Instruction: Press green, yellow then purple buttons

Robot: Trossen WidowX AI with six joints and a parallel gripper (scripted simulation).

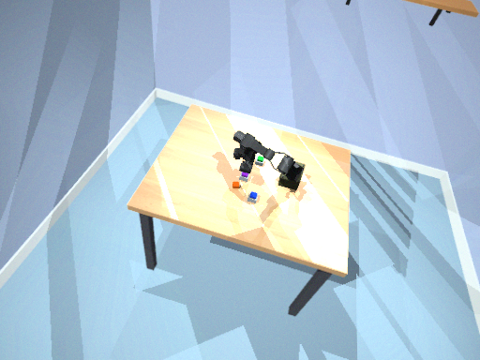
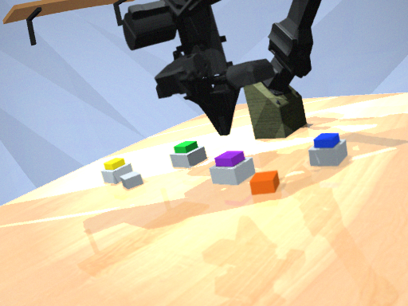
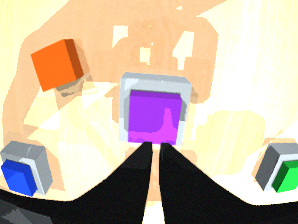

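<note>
The purple button lies 4 cm below my gripper tip. The rest, counted from my gripper tip: orange block 2 cm ahead, 8 cm to the left, 6 cm below; blue button 9 cm behind, 12 cm to the left, 4 cm below; green button 4 cm behind, 16 cm to the right, 4 cm below.
</note>
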